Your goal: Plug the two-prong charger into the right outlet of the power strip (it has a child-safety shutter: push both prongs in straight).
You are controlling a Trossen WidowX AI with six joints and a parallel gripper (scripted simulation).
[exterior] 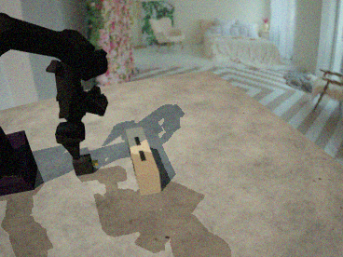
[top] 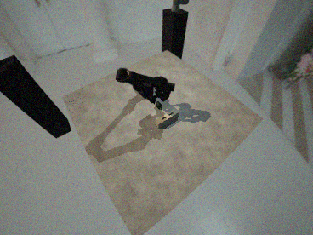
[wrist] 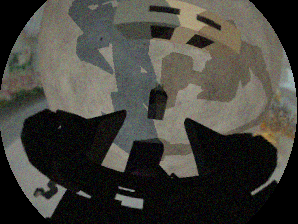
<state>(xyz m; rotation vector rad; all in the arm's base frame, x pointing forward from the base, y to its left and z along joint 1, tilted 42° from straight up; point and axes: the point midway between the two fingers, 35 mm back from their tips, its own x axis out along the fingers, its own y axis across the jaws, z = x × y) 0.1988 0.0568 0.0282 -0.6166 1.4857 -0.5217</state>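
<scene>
Now: gripper tip 5 cm above the charger and 2 cm short of it.
</scene>
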